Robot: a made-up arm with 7 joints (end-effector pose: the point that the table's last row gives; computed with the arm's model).
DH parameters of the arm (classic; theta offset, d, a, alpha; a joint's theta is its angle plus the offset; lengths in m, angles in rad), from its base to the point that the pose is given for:
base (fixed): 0 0.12 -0.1 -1.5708
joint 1: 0 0.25 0.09 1.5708
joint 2: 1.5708 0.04 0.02 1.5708
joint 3: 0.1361 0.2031 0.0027 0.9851
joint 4: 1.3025 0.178 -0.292 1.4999
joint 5: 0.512 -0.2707 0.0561 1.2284
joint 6: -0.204 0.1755 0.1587 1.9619
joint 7: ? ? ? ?
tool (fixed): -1.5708 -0.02 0 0
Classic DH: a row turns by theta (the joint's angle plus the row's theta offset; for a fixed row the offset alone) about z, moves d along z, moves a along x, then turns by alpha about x.
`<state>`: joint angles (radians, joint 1 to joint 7).
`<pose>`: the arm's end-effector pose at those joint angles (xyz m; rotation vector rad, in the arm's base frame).
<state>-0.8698 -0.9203 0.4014 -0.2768 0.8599 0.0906 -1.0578</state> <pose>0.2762 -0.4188 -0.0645 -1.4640 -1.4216 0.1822</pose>
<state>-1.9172 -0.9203 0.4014 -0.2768 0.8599 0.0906 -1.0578</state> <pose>0.2478 -0.4188 0.3536 -1.6249 -2.2172 -0.6868</pose>
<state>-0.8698 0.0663 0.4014 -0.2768 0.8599 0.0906 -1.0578</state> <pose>0.6326 -0.1091 0.3579 -1.5117 -1.8904 1.2215</pose>
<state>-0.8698 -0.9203 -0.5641 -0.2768 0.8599 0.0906 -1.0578</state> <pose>-0.2286 -0.5326 0.1658 -1.7129 -0.4391 0.6735</pose>
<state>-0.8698 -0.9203 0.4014 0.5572 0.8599 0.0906 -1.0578</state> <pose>0.3697 0.0246 -0.2754 -0.7752 -1.4043 -0.4501</pose>
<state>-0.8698 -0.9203 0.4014 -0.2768 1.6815 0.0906 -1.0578</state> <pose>0.3447 -0.3468 -0.2295 -0.8440 -1.0701 0.7236</pose>
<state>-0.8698 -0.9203 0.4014 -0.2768 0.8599 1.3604 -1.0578</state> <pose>0.5831 -0.1197 0.0320 -0.6089 -2.2735 1.1198</pose>
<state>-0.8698 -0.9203 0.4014 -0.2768 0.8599 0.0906 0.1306</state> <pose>0.2705 -0.4559 -0.0044 -2.3709 -1.5883 -0.8003</pose>
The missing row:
joint 7: -0.1692 0.3592 0.06 1.5708
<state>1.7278 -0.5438 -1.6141 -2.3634 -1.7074 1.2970 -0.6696</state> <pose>-0.2178 0.4217 -0.3428 1.7327 -0.6033 -0.9272</pose>
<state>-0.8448 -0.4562 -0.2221 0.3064 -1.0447 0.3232 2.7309</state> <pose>-0.2433 -0.1915 0.0195 -1.0062 -0.8237 0.8632</pose>
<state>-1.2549 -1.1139 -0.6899 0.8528 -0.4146 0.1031 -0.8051</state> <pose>-0.2920 0.1002 -0.2185 -2.4027 -0.0587 -1.5351</pose>
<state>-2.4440 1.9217 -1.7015 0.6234 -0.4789 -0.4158 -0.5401</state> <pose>-0.7135 0.1639 -0.0614 -0.6539 -0.1870 0.4370</pose>
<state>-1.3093 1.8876 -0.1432 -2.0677 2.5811 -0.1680 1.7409</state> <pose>-0.3172 1.1003 -0.2392 -1.0689 -0.8307 -0.5331</pose>
